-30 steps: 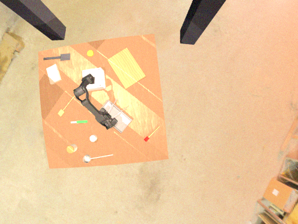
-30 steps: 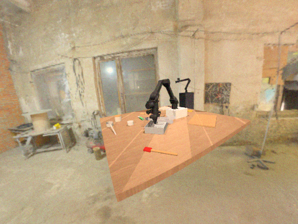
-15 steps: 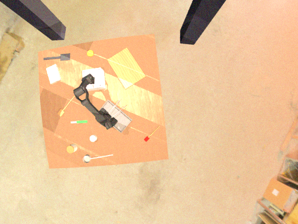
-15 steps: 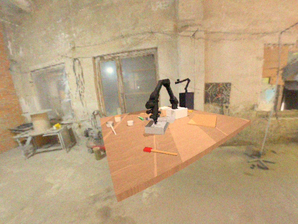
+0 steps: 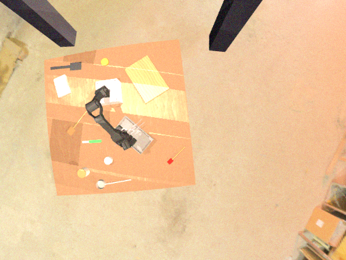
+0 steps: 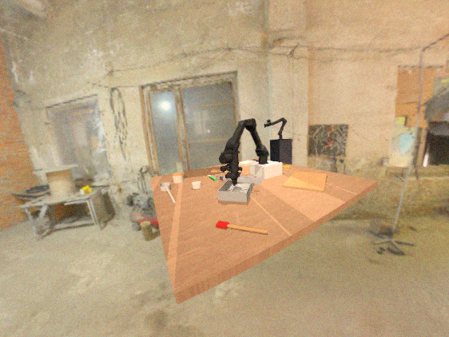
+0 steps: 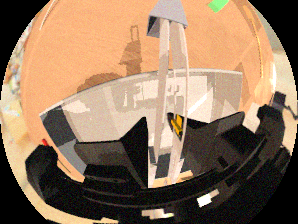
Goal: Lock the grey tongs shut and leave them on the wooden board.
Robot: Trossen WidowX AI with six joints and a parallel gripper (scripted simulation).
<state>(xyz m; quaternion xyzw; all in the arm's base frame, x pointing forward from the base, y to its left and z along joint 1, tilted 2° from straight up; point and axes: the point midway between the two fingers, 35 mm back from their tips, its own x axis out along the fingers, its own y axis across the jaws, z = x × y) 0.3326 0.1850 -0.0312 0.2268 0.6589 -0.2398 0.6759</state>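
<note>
The grey roasting tin lies 40 mm to the left of my gripper tip. From my gripper tip the other things lie so: black spatula 600 mm behind, 630 mm to the right, 30 mm below; then wooden board 490 mm behind, 120 mm to the left, 20 mm below; then pale block 410 mm behind, 660 mm to the right, 20 mm below.
</note>
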